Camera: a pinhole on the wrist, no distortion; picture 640 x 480 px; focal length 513.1 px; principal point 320.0 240.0 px. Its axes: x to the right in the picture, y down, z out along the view. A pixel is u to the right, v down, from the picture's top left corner.
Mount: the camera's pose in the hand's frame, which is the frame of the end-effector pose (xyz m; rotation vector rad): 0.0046 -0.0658 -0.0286 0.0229 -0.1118 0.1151
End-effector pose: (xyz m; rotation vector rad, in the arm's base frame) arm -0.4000 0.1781 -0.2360 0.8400 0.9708 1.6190
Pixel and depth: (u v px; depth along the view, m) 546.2 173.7 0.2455
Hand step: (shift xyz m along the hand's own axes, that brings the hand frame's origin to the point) 0.0881 -0.0922 0.2270
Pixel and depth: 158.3 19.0 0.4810
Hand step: -0.1739 -0.3028 0.4288
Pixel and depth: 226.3 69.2 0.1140
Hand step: -0.0241 -0.1092 0.0817
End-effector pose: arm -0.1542 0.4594 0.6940 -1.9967 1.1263 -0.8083
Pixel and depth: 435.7 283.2 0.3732
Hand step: 0.0430 -0.0360 0.3522
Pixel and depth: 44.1 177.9 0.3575
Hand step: -0.2195 -0.1410 0.3042
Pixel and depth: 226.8 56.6 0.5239
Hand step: -0.1253 -0.2779 0.4781
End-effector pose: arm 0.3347 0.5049 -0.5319 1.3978 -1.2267 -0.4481
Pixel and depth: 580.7 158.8 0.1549
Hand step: 0.0681 -0.0858 0.1338
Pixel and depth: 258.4 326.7 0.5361
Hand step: -0.1284 0.0012 0.4983
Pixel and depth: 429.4 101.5 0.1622
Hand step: 0.0260 -0.1101 0.1357
